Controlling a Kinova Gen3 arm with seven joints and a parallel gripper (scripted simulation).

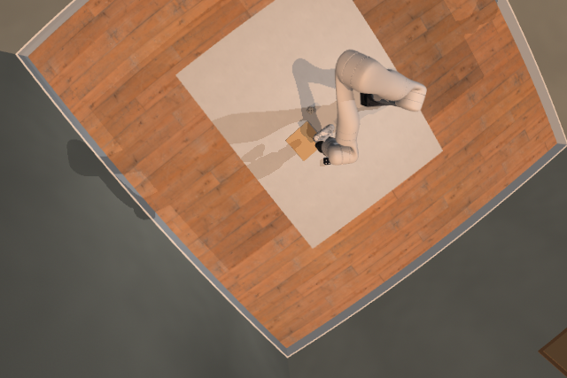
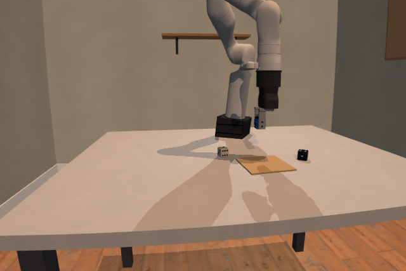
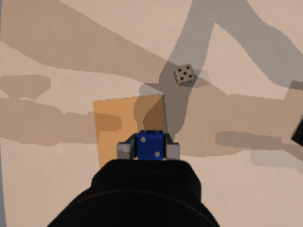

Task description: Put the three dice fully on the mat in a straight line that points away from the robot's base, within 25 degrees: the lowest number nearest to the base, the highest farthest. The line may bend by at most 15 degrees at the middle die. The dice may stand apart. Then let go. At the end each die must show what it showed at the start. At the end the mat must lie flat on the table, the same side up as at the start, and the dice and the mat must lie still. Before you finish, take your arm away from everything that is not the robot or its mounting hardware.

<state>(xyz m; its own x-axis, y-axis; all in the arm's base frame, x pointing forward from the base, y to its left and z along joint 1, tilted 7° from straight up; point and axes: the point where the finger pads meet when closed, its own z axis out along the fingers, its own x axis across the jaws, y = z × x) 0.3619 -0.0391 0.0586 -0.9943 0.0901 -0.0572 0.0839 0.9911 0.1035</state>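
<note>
Now: the mat 12 cm below my hand and 5 cm ahead of it. Also, from my hand: white die 11 cm below, 10 cm to the right, 7 cm behind; then blue die right at my hand.
</note>
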